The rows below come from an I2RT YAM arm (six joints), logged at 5 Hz.
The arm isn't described. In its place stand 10 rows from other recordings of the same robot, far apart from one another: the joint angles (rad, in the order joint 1, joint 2, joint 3, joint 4, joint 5, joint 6), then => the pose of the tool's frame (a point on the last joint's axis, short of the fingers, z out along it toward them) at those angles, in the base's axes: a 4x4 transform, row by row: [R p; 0 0 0 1], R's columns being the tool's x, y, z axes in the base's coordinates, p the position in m.
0.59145, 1.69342, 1.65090, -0.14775, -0.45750, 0.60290 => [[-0.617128 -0.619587 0.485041 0.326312], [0.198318 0.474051 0.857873 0.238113], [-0.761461 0.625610 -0.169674 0.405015], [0 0 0 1]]
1.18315, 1.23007, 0.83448, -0.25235, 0.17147, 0.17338 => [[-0.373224 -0.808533 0.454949 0.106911], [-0.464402 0.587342 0.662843 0.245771], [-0.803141 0.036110 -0.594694 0.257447], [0 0 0 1]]
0.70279, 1.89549, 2.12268, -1.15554, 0.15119, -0.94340 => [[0.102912 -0.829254 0.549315 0.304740], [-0.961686 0.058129 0.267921 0.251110], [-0.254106 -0.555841 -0.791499 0.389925], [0 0 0 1]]
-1.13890, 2.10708, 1.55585, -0.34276, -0.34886, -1.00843 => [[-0.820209 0.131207 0.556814 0.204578], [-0.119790 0.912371 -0.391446 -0.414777], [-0.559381 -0.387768 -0.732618 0.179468], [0 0 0 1]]
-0.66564, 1.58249, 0.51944, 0.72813, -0.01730, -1.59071 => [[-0.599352 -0.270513 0.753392 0.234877], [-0.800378 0.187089 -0.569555 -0.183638], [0.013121 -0.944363 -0.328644 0.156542], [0 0 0 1]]
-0.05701, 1.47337, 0.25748, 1.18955, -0.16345, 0.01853 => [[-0.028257 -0.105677 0.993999 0.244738], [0.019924 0.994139 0.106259 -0.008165], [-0.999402 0.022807 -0.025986 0.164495], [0 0 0 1]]
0.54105, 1.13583, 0.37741, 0.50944, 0.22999, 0.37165 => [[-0.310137 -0.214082 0.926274 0.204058], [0.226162 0.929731 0.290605 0.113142], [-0.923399 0.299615 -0.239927 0.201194], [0 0 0 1]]
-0.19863, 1.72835, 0.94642, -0.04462, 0.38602, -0.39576 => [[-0.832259 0.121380 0.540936 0.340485], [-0.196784 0.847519 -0.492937 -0.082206], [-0.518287 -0.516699 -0.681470 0.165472], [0 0 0 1]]
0.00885, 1.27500, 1.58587, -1.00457, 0.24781, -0.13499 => [[-0.657770 0.092323 0.747539 0.241447], [-0.136296 0.961487 -0.238675 -0.006595], [-0.740785 -0.258880 -0.619854 0.428721], [0 0 0 1]]
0.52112, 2.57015, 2.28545, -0.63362, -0.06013, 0.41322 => [[-0.843374 -0.207385 0.495694 0.485079], [-0.021955 0.935047 0.353844 0.280927], [-0.536879 0.287540 -0.793147 0.158021], [0 0 0 1]]
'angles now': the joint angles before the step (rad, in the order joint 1, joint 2, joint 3, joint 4, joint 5, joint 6). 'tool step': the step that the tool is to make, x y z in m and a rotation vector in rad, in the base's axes. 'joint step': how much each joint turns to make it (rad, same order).
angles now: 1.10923 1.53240 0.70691 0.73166 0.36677 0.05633
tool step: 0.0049 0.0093 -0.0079 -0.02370 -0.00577 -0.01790
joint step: 0.00130 0.05861 0.02660 0.01878 0.02068 -0.01474
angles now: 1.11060 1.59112 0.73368 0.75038 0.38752 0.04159
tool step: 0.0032 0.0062 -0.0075 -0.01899 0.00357 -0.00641
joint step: 0.00037 0.04216 0.01630 0.00908 0.00734 -0.00478
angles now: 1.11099 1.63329 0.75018 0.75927 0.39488 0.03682
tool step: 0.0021 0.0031 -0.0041 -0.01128 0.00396 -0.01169
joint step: -0.00038 0.02233 0.01024 0.00022 0.01140 0.00002
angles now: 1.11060 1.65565 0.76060 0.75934 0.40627 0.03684
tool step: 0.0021 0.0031 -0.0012 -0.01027 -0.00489 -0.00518
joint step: -0.00093 0.01598 0.01370 -0.00116 0.00544 -0.00902
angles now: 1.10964 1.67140 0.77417 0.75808 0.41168 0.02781
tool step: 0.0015 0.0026 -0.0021 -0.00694 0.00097 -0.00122
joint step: -0.00042 0.01499 0.00962 -0.00037 0.00110 -0.00228
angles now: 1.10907 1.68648 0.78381 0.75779 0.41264 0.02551
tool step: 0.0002 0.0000 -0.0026 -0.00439 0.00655 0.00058
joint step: -0.00067 0.00540 -0.00235 -0.00071 -0.00182 0.00401
